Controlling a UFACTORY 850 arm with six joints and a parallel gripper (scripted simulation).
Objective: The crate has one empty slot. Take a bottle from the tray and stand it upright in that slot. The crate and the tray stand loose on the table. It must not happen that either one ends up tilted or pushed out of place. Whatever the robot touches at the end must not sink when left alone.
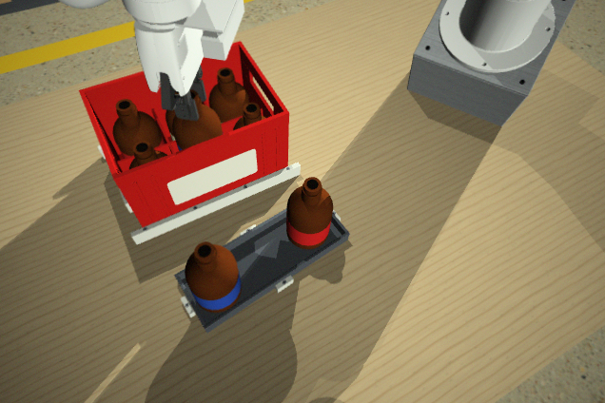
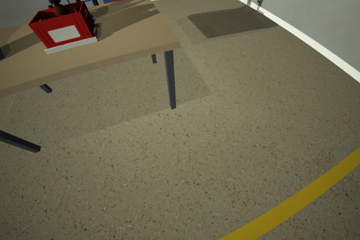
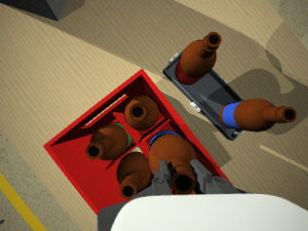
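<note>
Now: the red crate 40 mm to the right of my hand and 140 mm below it. From my hand the other things lie so: grey tray 40 mm behind, 180 mm to the left, 210 mm below; blue-banded bottle 50 mm ahead, 200 mm to the left, 140 mm below.
</note>
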